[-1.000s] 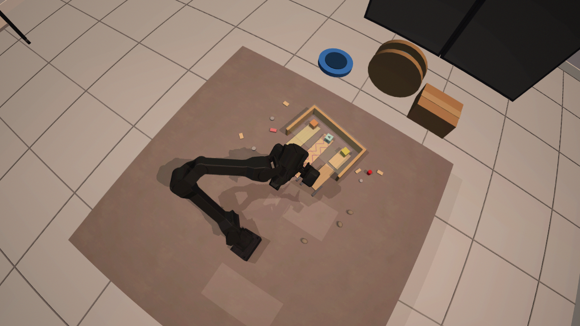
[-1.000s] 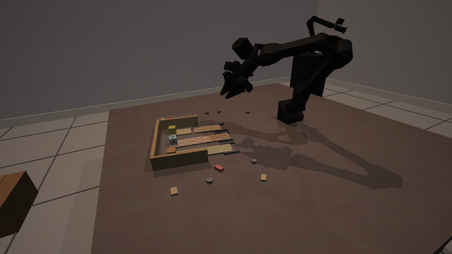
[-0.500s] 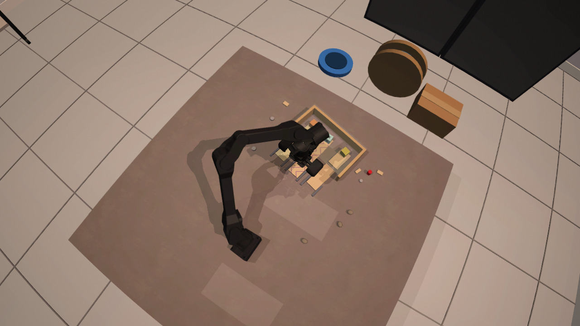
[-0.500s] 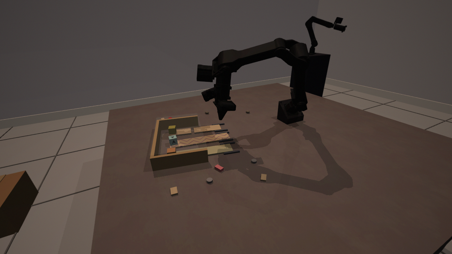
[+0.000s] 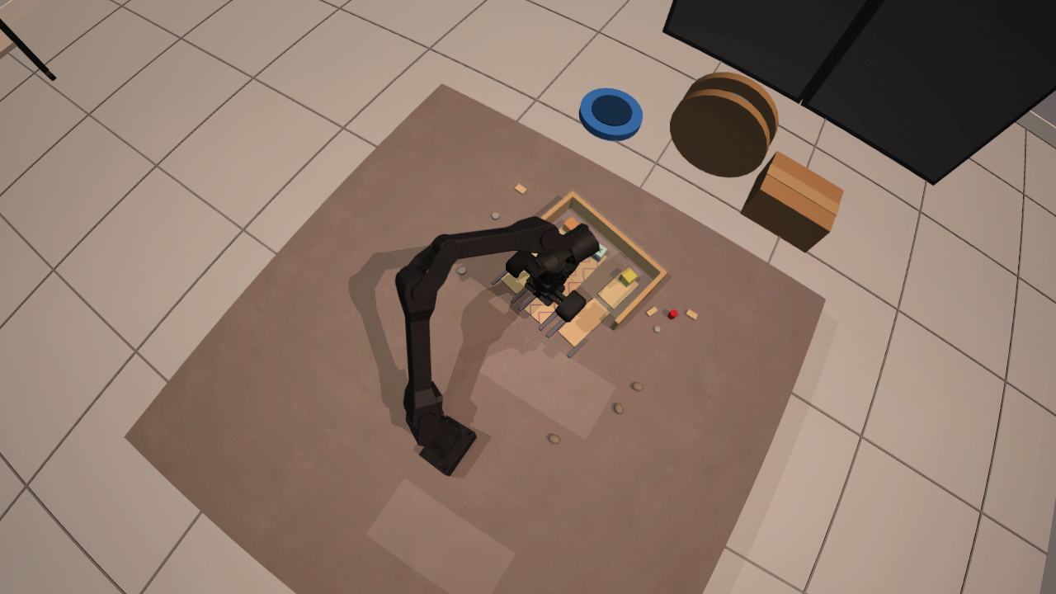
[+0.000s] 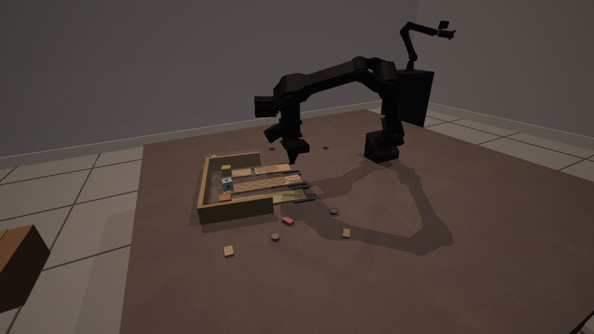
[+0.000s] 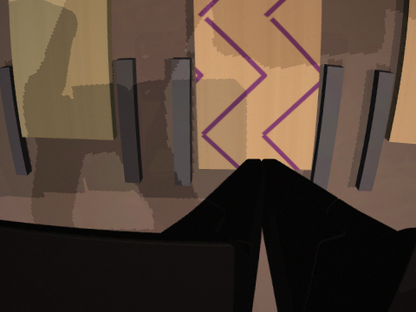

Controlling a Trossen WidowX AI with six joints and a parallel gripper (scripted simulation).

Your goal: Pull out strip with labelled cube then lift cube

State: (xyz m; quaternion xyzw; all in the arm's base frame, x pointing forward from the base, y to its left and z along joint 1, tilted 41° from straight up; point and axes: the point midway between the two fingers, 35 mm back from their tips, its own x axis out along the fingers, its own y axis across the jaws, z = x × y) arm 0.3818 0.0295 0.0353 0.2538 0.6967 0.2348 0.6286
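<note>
The pale teal labelled cube lies 21 cm ahead of my gripper tip, 4 cm below it and 2 cm to the right of it.
</note>
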